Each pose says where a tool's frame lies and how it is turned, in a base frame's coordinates. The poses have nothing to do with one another.
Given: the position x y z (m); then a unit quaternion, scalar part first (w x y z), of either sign.
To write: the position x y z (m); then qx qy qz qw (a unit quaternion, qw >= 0). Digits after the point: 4 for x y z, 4 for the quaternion.
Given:
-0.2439 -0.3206 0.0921 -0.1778 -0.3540 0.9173 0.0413
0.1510 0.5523 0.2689 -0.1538 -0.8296 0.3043 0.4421
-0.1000 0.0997 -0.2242 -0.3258 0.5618 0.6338 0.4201
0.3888 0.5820 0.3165 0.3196 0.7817 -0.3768 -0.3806
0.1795 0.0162 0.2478 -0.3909 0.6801 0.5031 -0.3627
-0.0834 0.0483 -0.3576 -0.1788 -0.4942 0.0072 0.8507
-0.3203 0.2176 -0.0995 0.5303 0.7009 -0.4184 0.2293
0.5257 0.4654 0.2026 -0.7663 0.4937 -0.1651 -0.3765
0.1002 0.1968 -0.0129 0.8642 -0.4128 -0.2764 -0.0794
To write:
-0.2439 -0.3206 0.0921 0.3540 -0.9173 -0.0413 0.1778
0.1510 0.5523 0.2689 0.8296 -0.3043 -0.4421 0.1538
-0.1000 0.0997 -0.2242 -0.5618 -0.6338 -0.4201 0.3258
0.3888 0.5820 0.3165 0.7817 -0.3768 -0.3806 0.3196
0.1795 0.0162 0.2478 -0.6801 -0.5031 0.3627 0.3909
-0.0834 0.0483 -0.3576 0.4942 -0.0072 -0.8507 0.1788
-0.3203 0.2176 -0.0995 0.7009 -0.4184 0.2293 0.5303
0.5257 0.4654 0.2026 -0.4937 0.1651 0.3765 0.7663
0.1002 0.1968 -0.0129 -0.4128 -0.2764 -0.0794 0.8642

